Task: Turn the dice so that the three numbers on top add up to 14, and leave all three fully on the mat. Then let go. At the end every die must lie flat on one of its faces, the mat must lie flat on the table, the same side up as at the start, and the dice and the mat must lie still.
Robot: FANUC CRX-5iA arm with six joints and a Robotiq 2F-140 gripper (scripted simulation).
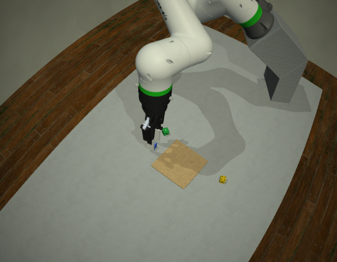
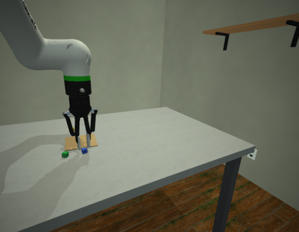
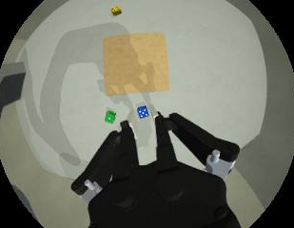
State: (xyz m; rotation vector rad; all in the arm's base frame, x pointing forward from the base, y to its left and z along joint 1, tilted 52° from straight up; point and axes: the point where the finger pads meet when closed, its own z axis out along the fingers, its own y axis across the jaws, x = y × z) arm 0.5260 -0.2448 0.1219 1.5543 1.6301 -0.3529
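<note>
Now: the blue die 4 cm below my hand. The rest, counted from my hand: yellow die: 27 cm to the left, 4 cm below, 4 cm ahead; then green die: 7 cm behind, 4 cm below, 2 cm to the left; then tan mat: 11 cm to the left, 5 cm below, 3 cm ahead.
</note>
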